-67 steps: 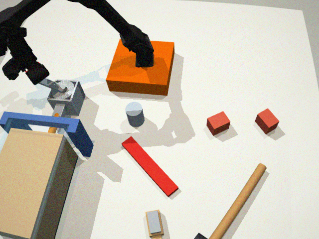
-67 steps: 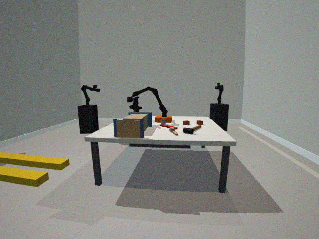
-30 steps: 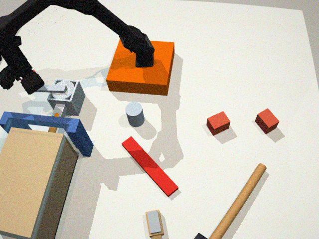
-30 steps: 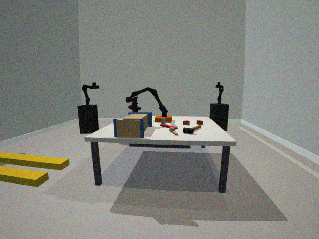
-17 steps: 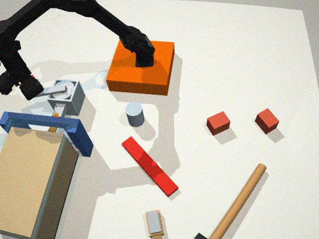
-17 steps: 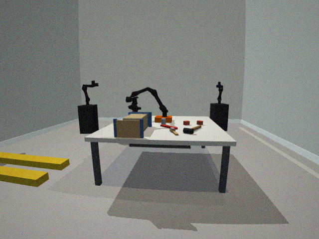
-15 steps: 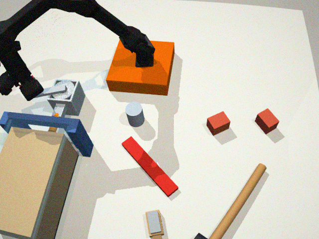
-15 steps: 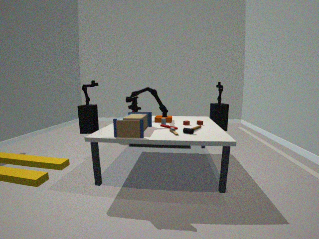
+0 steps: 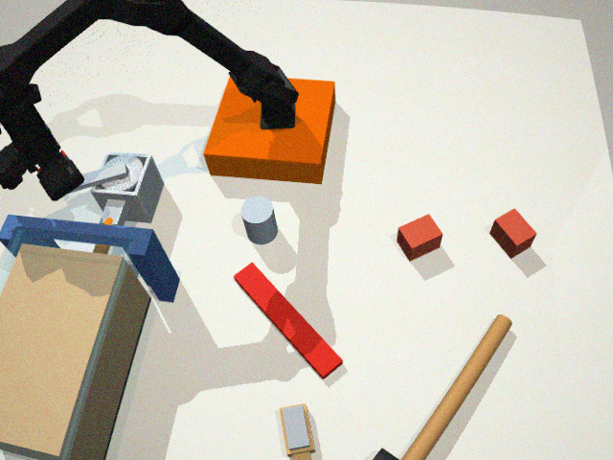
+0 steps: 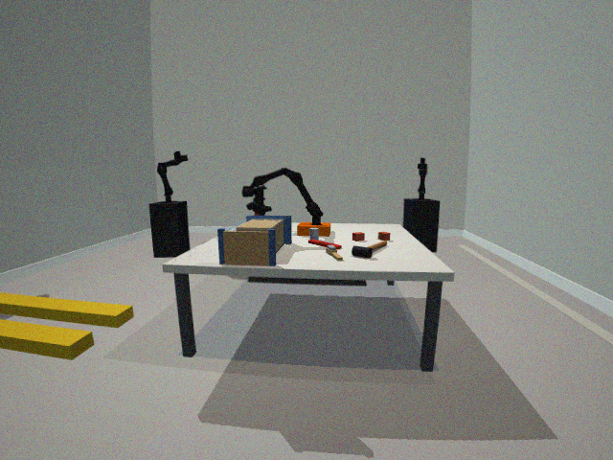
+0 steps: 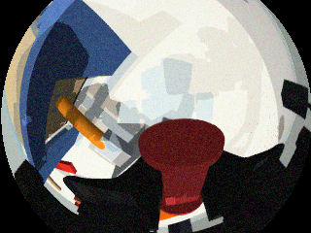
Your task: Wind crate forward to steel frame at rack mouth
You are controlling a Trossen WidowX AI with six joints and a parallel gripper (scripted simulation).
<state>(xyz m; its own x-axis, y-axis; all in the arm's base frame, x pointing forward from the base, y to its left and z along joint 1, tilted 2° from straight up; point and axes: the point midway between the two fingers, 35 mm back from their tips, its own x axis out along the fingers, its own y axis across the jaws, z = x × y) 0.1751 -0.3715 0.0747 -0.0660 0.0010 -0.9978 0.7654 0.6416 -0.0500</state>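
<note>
Now: gripper tip 40 mm to the right of the winch handle, 10 mm past it and 10 mm above it. Round my gripper tip: red knob (20 mm above); flat red bar (390 mm to the left, 220 mm ahead, 100 mm below); grey winch (90 mm to the left, 80 mm below, 50 mm behind).
</note>
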